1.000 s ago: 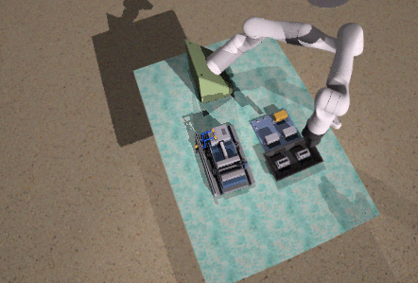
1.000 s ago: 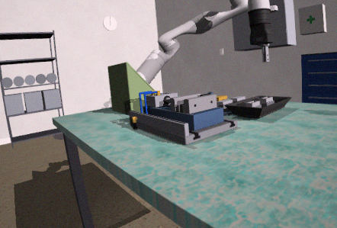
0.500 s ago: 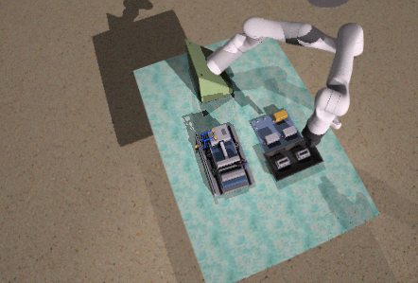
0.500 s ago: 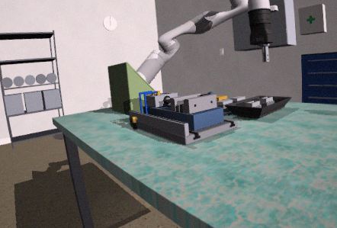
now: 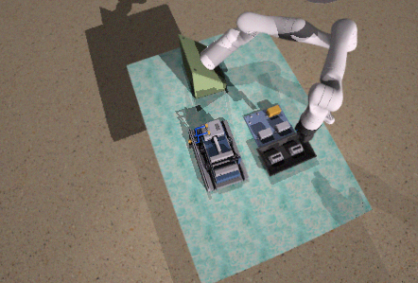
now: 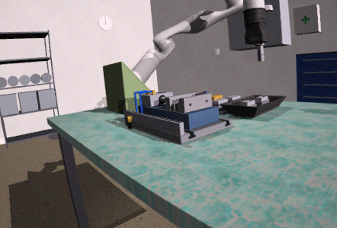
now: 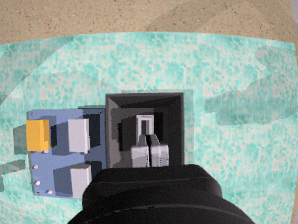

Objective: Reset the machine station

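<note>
The gray blank lies 130 mm behind my hand, 20 mm to the right of it and 170 mm below it. From my hand the other things lie so: fixed jaw (10 mm ahead, 340 mm to the right, 120 mm below); then yellow brass blank (220 mm behind, 30 mm to the right, 170 mm below); then blue infeed plate (160 mm behind, 70 mm to the right, 190 mm below).
</note>
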